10 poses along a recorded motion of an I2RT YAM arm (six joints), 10 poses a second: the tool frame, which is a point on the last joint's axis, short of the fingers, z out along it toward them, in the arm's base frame.
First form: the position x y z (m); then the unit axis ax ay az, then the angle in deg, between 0 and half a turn.
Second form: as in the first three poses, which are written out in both.
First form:
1: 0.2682, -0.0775, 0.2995, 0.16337, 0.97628, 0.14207, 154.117
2: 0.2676, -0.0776, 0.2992, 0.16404, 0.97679, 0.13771, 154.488
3: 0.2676, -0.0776, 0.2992, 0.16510, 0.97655, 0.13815, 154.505
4: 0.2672, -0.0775, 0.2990, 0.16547, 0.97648, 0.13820, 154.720
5: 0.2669, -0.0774, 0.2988, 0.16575, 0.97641, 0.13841, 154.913
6: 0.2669, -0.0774, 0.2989, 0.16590, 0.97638, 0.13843, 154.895
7: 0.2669, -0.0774, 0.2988, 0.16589, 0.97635, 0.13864, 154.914
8: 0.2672, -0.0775, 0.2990, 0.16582, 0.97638, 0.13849, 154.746
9: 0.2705, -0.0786, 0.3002, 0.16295, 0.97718, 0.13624, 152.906
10: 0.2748, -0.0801, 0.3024, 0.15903, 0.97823, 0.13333, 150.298
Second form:
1: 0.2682, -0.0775, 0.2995, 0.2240, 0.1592, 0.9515, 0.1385
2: 0.2676, -0.0776, 0.2992, 0.2208, 0.1600, 0.9527, 0.1343
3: 0.2676, -0.0776, 0.2992, 0.2207, 0.1610, 0.9525, 0.1347
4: 0.2672, -0.0775, 0.2990, 0.2188, 0.1615, 0.9528, 0.1349
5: 0.2669, -0.0774, 0.2988, 0.2172, 0.1618, 0.9531, 0.1351
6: 0.2669, -0.0774, 0.2989, 0.2173, 0.1619, 0.9530, 0.1351
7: 0.2669, -0.0774, 0.2988, 0.2172, 0.1619, 0.9530, 0.1353
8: 0.2672, -0.0775, 0.2990, 0.2186, 0.1618, 0.9528, 0.1351
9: 0.2705, -0.0786, 0.3002, 0.2342, 0.1584, 0.9500, 0.1324
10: 0.2748, -0.0801, 0.3024, 0.2563, 0.1537, 0.9456, 0.1289
